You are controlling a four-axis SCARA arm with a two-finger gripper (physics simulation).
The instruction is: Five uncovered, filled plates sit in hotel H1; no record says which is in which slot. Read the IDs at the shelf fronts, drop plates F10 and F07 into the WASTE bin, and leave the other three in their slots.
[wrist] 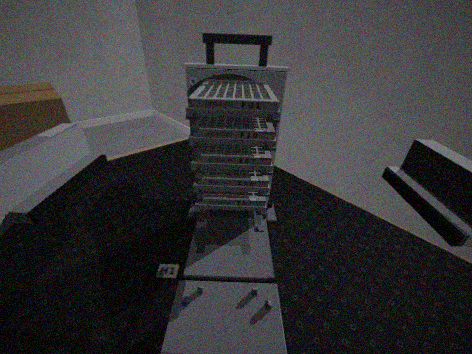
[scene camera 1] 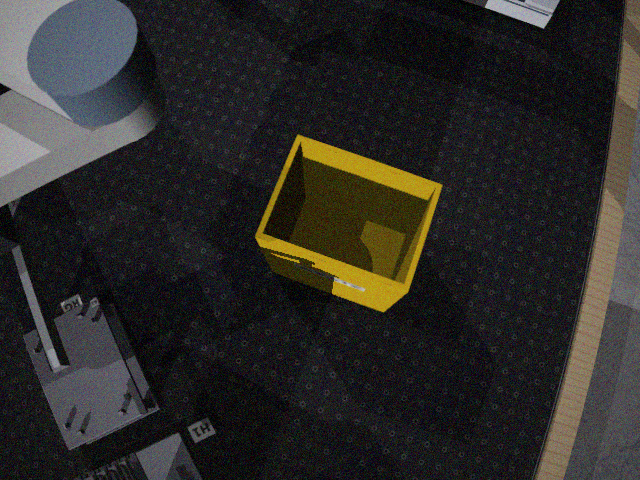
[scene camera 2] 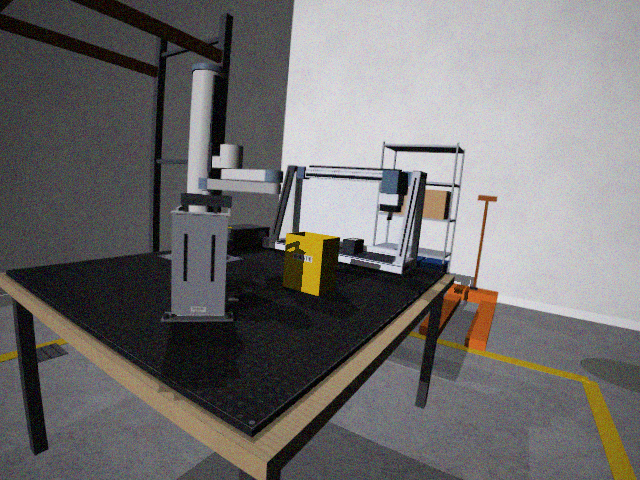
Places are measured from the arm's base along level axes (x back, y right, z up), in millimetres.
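Where they show: gripper, between the fingertips: (wrist: 244, 150).
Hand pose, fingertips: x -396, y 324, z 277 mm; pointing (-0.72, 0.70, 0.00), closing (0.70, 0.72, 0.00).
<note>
After its pixels a point has its place.
Hotel H1 (wrist: 281, 82) {y 519, x -525, z 278 mm} stands ahead in the wrist view, with five plates stacked in its slots. The top plate (wrist: 234, 93) {y 408, x -500, z 278 mm} reads F01 and the second plate (wrist: 225, 134) {y 381, x -480, z 246 mm} reads F10. The IDs on the three lower plates are too dark and blurred to read. My gripper (wrist: 244, 150) {y 324, x -397, z 277 mm} is open and empty, its fingers wide apart to the left and right of the stack in view. One finger shows over the RG stand in scene camera 1. The yellow WASTE bin (scene camera 1: 369, 165) {y -27, x -649, z 210 mm} (scene camera 2: 311, 266) {y 86, x -686, z 112 mm} stands open-topped; no plate shows in the visible part of its inside.
The RG stand (scene camera 1: 87, 395) {y 323, x -402, z 73 mm} (wrist: 227, 325) {y 324, x -406, z 73 mm} with small pegs lies in front of the hotel. The H1 tag (scene camera 1: 201, 429) {y 317, x -547, z 13 mm} (wrist: 168, 270) {y 319, x -547, z 13 mm} lies beside it. My arm (scene camera 2: 242, 180) {y 147, x -394, z 388 mm} reaches out from its column. A gantry frame (scene camera 2: 415, 222) {y -596, x -848, z 262 mm} stands at the table's far side.
</note>
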